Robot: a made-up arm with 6 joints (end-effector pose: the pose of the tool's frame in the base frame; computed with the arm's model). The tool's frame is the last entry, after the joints. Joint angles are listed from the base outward.
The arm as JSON. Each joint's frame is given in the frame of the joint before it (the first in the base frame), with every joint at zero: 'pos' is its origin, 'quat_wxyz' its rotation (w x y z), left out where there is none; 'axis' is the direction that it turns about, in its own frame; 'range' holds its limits. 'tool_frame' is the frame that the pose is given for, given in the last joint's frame.
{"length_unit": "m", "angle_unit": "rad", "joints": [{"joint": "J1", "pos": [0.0, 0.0, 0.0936], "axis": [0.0, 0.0, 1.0], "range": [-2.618, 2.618]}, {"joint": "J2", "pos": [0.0, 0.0, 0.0], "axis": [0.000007, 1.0, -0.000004], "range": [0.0, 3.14]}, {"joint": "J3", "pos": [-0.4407, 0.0, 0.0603], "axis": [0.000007, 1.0, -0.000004], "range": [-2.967, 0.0]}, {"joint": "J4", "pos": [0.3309, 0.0, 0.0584], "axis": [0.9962, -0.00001, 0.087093], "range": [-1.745, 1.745]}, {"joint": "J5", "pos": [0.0, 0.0, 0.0], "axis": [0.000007, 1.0, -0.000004], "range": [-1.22, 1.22]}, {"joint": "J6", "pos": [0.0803, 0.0, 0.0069], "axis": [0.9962, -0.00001, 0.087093], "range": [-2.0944, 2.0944]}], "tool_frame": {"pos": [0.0, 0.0, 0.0], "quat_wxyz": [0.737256, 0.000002, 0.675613, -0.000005]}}
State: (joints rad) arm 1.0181 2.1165 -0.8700 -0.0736 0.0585 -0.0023
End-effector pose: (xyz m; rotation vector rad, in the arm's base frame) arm 0.2464 0.3988 0.0683 -1.4639 2.4062 0.2227
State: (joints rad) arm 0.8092 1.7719 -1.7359 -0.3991 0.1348 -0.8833
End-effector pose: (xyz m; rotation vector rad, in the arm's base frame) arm 0.3896 0.4025 0.5538 -1.4136 0.8685 -0.4011
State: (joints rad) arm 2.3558 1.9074 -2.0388 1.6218 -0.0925 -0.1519
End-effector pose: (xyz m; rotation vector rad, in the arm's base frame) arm -0.4198 0.4305 0.6079 0.6485 -1.5978 -2.0385
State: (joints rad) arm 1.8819 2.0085 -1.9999 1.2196 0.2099 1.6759
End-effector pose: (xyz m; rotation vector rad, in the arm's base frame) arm -0.2146 0.6157 0.5231 -0.6535 -1.5278 -1.0224
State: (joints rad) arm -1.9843 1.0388 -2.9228 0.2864 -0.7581 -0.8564
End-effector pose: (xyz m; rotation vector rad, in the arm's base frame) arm 0.1467 0.3733 0.8341 -0.7252 -1.2751 -2.1580
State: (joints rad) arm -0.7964 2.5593 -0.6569 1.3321 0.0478 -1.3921
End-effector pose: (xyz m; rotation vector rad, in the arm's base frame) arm 0.2324 -0.2320 -0.1242 -1.0589 -2.7216 -0.2176
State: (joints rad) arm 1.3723 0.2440 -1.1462 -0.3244 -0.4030 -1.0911
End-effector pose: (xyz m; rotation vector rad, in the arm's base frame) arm -0.0568 -0.2313 0.6328 -0.2171 -0.0856 -0.0064
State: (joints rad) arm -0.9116 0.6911 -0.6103 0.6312 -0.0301 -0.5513
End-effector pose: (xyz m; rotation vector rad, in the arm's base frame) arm 0.0687 -0.0909 0.4548 0.7636 1.3820 -0.6707
